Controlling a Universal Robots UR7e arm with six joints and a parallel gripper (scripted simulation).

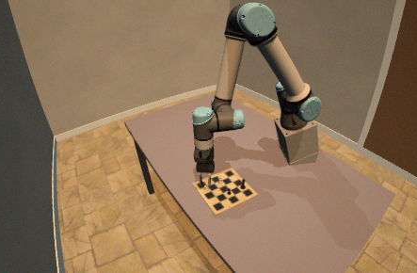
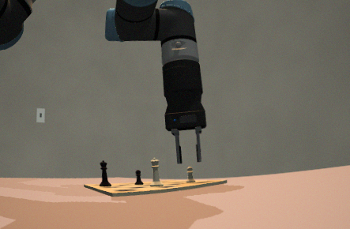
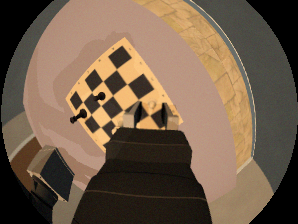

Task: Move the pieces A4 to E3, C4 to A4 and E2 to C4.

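My hand is 40 mm above the white pawn. From my hand the other things lie so: chessboard 80 mm behind, 30 mm to the left, 60 mm below; then black pawn 90 mm behind, 60 mm to the left, 40 mm below; then tall white piece 80 mm behind, 10 mm to the right, 30 mm below.
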